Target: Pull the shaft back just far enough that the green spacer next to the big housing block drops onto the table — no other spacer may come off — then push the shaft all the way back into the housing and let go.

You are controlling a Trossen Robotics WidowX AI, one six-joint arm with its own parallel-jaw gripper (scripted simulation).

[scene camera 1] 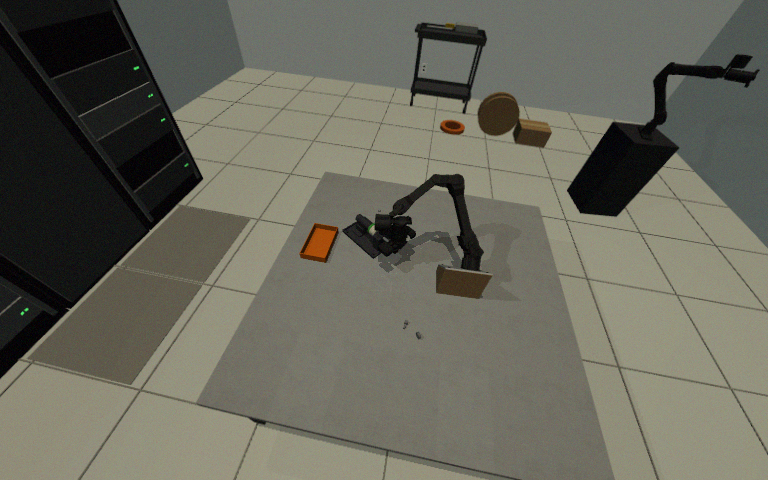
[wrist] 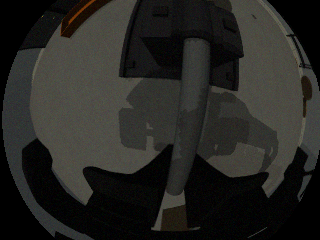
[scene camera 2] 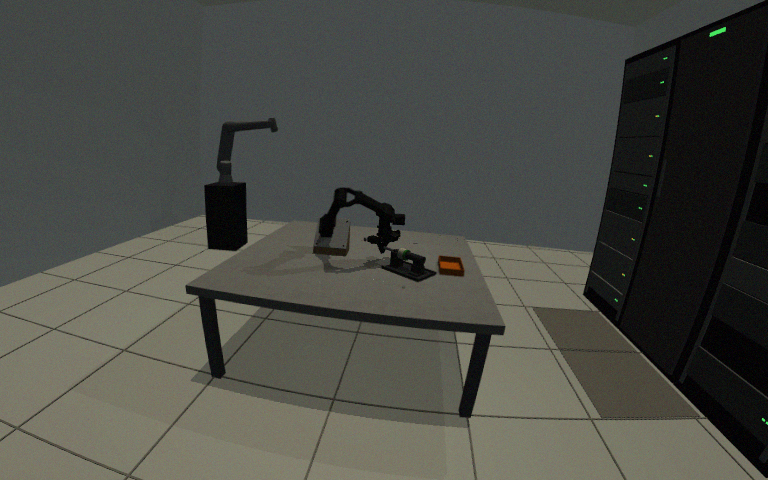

Scene:
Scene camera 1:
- housing block: 357, 232
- orange tray: 317, 247

